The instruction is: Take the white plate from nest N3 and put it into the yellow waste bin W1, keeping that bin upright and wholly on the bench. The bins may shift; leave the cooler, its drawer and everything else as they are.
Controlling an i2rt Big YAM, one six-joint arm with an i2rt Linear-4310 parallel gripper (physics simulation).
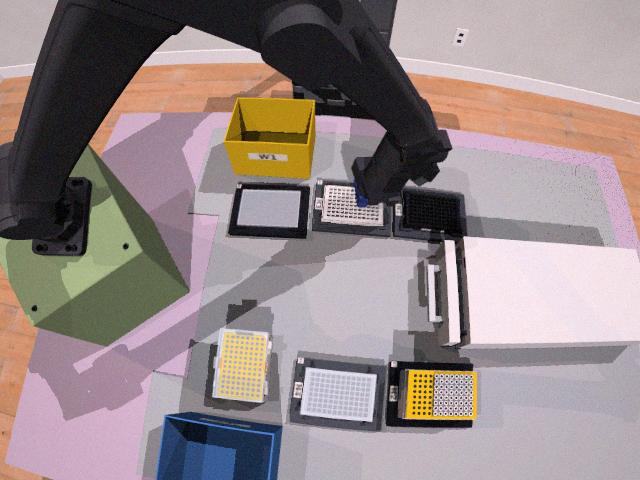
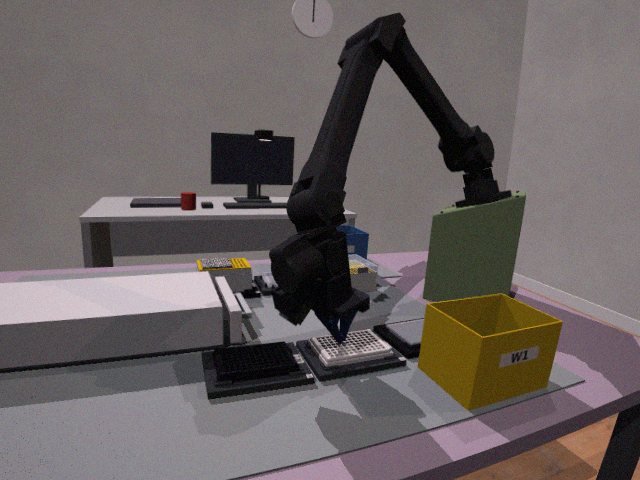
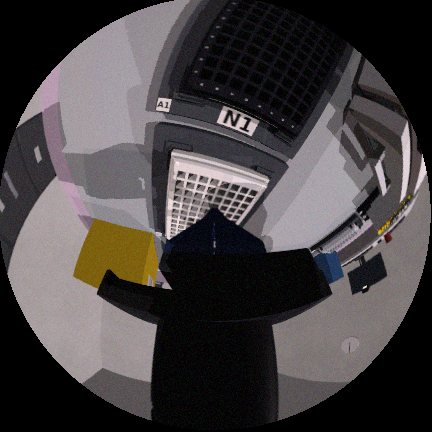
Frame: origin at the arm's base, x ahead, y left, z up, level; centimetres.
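Where they show: gripper, fingertip midpoint: (image 1: 360,206) (image 2: 341,341) (image 3: 214,213); arm's base, origin of the base link: (image 1: 64,217) (image 2: 483,202).
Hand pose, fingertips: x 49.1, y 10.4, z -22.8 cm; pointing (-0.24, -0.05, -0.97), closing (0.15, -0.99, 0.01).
Things, the pixels of their centre, and the offset from my fingertips.
- white plate, body centre: (image 3: 204,214) (image 2: 350,346) (image 1: 353,205) dy +0.9, dx -1.3, dz -0.9 cm
- dark nest, body centre: (image 3: 203,206) (image 2: 349,352) (image 1: 353,207) dy +1.0, dx -1.3, dz -2.0 cm
- yellow bin W1, body centre: (image 2: 487,345) (image 1: 273,137) (image 3: 123,269) dy +17.2, dx -17.6, dz +3.2 cm
- black plate, body centre: (image 2: 255,360) (image 1: 432,212) dy -1.8, dx +15.7, dz -0.9 cm
- grey slab, body centre: (image 2: 423,330) (image 1: 269,208) dy +1.7, dx -19.0, dz -1.2 cm
- blue bin, body centre: (image 1: 222,460) (image 2: 332,248) (image 3: 317,273) dy -46.9, dx -27.9, dz +3.2 cm
The white plate (image 1: 338,204) (image 2: 372,343) (image 3: 215,167), with its grid of square holes, lies flat in a dark nest (image 1: 351,230) (image 2: 361,370) between the N1 nest and a nest with a grey slab; its label is unreadable here. My gripper (image 1: 362,203) (image 2: 341,341) (image 3: 214,213) points down with its blue fingers together, shut and empty, the tips at or just above the top of the white plate. Whether they touch it, I cannot tell. The yellow bin W1 (image 1: 299,162) (image 2: 449,351) (image 3: 117,250) stands upright on the bench, open at the top.
A black plate (image 1: 431,210) (image 2: 255,359) (image 3: 265,60) sits in nest N1. A grey slab (image 1: 269,207) lies in the nest near W1. The white cooler (image 1: 542,289) (image 2: 103,320) has a drawer front (image 1: 452,294). Other plates and a blue bin (image 1: 222,457) stand across the bench.
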